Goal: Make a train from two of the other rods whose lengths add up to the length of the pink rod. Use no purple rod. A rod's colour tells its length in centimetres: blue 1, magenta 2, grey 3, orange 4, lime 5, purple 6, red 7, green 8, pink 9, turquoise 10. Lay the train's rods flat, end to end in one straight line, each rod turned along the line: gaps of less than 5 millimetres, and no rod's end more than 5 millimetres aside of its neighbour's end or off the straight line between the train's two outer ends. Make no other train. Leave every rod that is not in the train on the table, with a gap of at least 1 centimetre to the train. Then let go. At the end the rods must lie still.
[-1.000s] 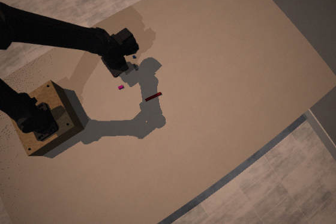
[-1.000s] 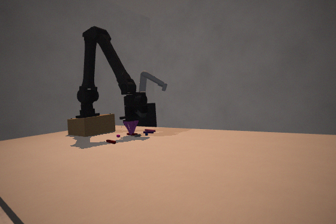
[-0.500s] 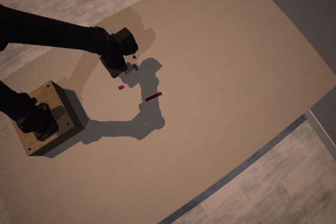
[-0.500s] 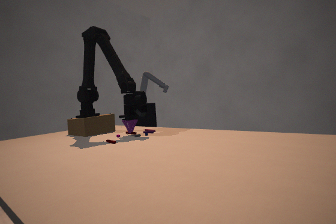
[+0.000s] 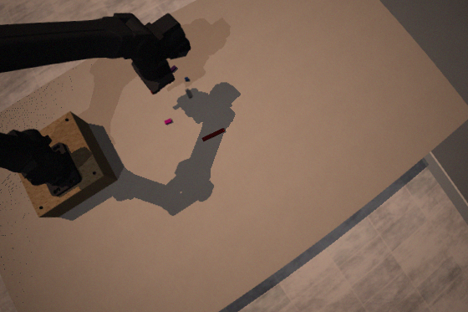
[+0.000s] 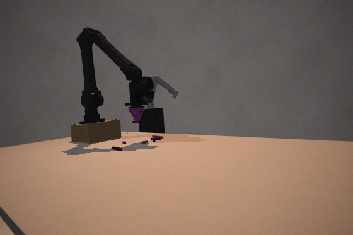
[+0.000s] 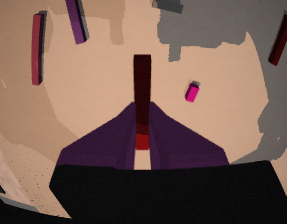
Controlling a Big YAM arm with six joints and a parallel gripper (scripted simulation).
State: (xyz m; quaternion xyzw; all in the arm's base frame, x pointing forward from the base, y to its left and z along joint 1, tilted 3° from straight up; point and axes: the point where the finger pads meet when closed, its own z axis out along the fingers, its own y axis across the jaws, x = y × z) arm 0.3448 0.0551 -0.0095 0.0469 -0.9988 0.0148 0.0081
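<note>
Now: hand 3 cm past the magenta rod, 6 cm to the left of it and 10 cm above it. The rest, counted from my hand: grey rod 6 cm ahead, 2 cm to the right, 10 cm below; then purple rod 5 cm ahead, 8 cm to the left, 10 cm below; then blue rod 8 cm ahead, 3 cm to the left, 10 cm below.
</note>
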